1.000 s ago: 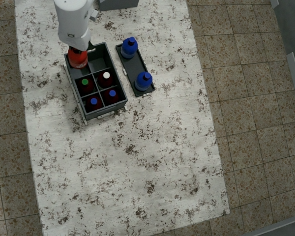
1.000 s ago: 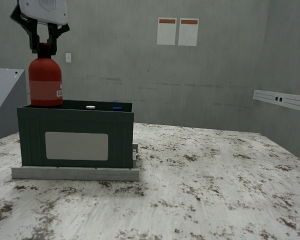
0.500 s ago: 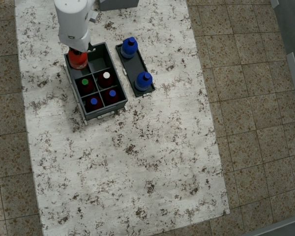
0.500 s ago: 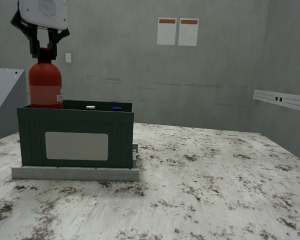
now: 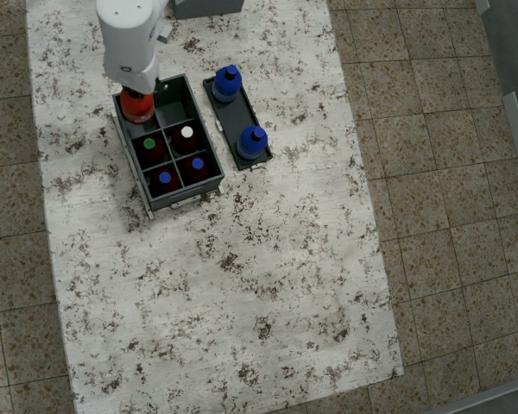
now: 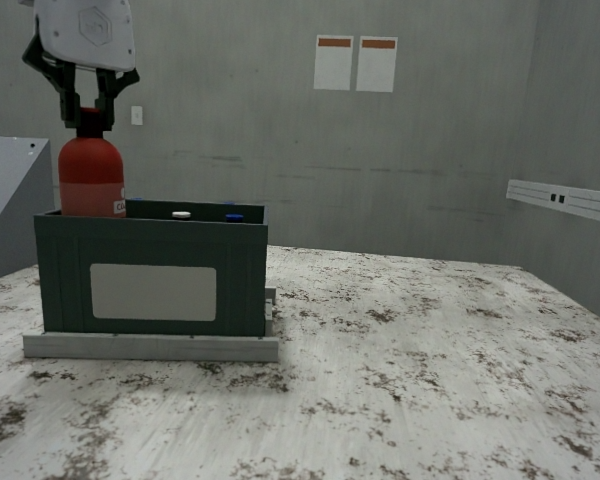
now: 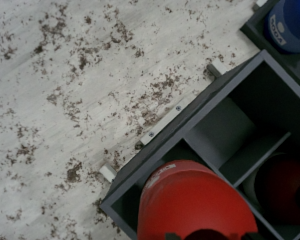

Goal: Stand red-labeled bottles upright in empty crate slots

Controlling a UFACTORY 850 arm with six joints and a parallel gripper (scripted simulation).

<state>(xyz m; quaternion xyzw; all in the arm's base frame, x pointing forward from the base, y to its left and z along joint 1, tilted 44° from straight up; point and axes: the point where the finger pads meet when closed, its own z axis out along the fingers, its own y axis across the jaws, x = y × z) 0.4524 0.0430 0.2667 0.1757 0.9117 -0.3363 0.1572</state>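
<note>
My gripper is now 70 mm above the red-labeled bottle. From my hand the other things lie so: tray: 20 mm behind, 270 mm to the left, 280 mm below; blue bottle: 110 mm behind, 230 mm to the left, 210 mm below; dark crate: 70 mm ahead, 70 mm to the left, 210 mm below.
</note>
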